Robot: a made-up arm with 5 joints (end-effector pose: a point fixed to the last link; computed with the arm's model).
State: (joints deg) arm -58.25 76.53 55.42 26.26 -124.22
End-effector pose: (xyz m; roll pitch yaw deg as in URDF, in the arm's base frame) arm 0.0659 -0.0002 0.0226 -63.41 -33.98 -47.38
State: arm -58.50 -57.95 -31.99 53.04 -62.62
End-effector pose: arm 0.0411 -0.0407 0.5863 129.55 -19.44 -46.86
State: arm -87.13 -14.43 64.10 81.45 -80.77
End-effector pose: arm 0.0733 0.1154 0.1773 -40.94 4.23 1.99
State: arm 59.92 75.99 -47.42 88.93 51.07
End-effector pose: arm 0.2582 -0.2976 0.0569 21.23 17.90 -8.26
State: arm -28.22 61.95 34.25 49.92 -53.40
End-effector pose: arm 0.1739 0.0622 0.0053 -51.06 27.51 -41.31
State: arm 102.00 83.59 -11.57 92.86 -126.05
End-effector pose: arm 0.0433 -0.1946 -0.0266 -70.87 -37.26 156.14
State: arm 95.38 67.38 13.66 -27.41 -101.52
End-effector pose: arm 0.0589 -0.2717 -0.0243 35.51 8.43 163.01
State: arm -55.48 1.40 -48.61 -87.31 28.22
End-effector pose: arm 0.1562 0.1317 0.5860 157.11 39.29 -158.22
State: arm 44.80 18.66 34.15 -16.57 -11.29
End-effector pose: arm 0.2961 -0.2066 0.1536 18.36 -51.47 -67.79
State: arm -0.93 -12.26 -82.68 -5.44 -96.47
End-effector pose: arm 0.0624 0.0083 0.6595 -169.75 -1.66 -79.96
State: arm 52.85 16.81 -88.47 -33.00 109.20
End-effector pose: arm 0.1729 -0.1138 0.6275 165.91 -4.10 21.25
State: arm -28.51 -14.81 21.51 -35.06 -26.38
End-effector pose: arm 0.3243 0.1445 0.4000 137.92 -50.21 -101.89
